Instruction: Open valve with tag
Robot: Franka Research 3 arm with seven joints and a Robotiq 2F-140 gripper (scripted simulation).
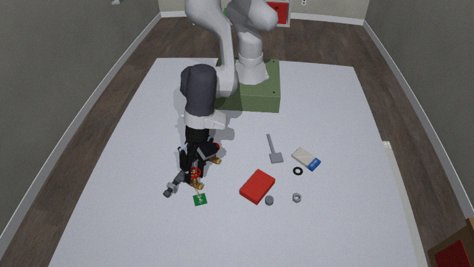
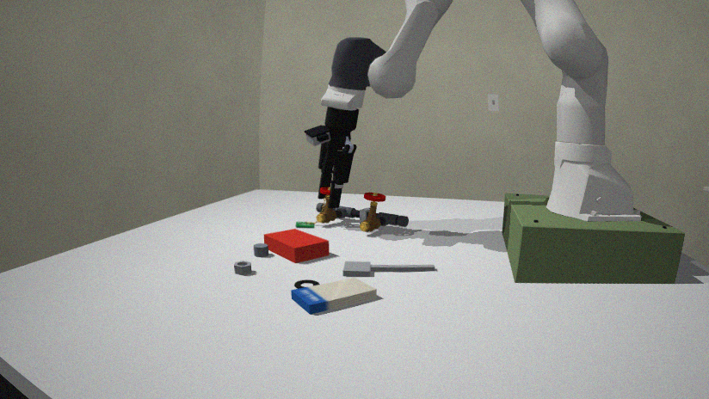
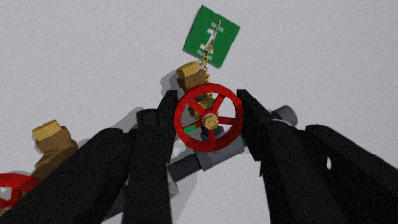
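Now: the green tag 70 mm ahead of my hand, 20 mm to the left of it and 80 mm below it. From my hand the other things lie so: grey scraper: 190 mm behind, 290 mm to the left, 80 mm below; then blue box: 150 mm behind, 430 mm to the left, 80 mm below; then red block: 230 mm to the left, 70 mm below.
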